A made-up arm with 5 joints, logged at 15 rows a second.
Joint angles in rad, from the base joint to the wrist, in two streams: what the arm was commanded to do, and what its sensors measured. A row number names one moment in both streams.
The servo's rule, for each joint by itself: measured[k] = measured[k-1] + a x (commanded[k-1-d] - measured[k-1]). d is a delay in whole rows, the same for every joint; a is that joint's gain. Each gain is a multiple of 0.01, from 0.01 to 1. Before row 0 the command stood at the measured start. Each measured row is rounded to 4 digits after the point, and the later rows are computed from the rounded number. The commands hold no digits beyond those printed.
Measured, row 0:
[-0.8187, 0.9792, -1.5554, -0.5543, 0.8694]
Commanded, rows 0 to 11:
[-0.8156, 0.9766, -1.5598, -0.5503, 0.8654]
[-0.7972, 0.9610, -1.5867, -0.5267, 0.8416]
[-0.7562, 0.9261, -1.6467, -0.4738, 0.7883]
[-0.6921, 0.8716, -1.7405, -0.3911, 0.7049]
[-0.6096, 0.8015, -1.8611, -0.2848, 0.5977]
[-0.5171, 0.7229, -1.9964, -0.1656, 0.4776]
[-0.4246, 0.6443, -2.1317, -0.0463, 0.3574]
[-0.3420, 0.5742, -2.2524, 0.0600, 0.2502]
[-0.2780, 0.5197, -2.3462, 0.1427, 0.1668]
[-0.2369, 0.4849, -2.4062, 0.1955, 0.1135]
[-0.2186, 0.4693, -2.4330, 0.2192, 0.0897]
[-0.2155, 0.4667, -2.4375, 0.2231, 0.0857]
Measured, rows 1 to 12:
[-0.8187, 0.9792, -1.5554, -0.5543, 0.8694]
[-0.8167, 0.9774, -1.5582, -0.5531, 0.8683]
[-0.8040, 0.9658, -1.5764, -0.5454, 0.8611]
[-0.7729, 0.9376, -1.6214, -0.5246, 0.8414]
[-0.7204, 0.8907, -1.6976, -0.4859, 0.8045]
[-0.6484, 0.8274, -1.8022, -0.4276, 0.7487]
[-0.5631, 0.7532, -1.9265, -0.3516, 0.6755]
[-0.4731, 0.6759, -2.0578, -0.2631, 0.5896]
[-0.3879, 0.6037, -2.1823, -0.1694, 0.4980]
[-0.3165, 0.5441, -2.2872, -0.0789, 0.4086]
[-0.2648, 0.5021, -2.3634, 0.0007, 0.3289]
[-0.2348, 0.4788, -2.4079, 0.0641, 0.2643]
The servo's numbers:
d 1
a 0.65 0.71 0.64 0.29 0.27

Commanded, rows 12 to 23:
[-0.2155, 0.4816, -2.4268, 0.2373, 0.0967]
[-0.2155, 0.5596, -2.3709, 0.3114, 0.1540]
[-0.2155, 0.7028, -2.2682, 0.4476, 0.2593]
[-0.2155, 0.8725, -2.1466, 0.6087, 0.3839]
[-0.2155, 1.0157, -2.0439, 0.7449, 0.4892]
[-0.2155, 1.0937, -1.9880, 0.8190, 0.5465]
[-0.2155, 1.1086, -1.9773, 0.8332, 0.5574]
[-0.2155, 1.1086, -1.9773, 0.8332, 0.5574]
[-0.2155, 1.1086, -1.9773, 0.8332, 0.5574]
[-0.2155, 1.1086, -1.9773, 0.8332, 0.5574]
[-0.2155, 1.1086, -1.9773, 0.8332, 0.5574]
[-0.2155, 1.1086, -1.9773, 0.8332, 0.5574]
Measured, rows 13 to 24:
[-0.2223, 0.4702, -2.4268, 0.1102, 0.2161]
[-0.2179, 0.4783, -2.4268, 0.1471, 0.1839]
[-0.2163, 0.5360, -2.3910, 0.1947, 0.1758]
[-0.2158, 0.6544, -2.3124, 0.2680, 0.1983]
[-0.2156, 0.8093, -2.2063, 0.3668, 0.2484]
[-0.2155, 0.9558, -2.1024, 0.4764, 0.3134]
[-0.2155, 1.0537, -2.0292, 0.5758, 0.3763]
[-0.2155, 1.0927, -1.9960, 0.6504, 0.4252]
[-0.2155, 1.1040, -1.9840, 0.7034, 0.4609]
[-0.2155, 1.1073, -1.9797, 0.7410, 0.4870]
[-0.2155, 1.1082, -1.9782, 0.7677, 0.5060]
[-0.2155, 1.1085, -1.9776, 0.7867, 0.5199]

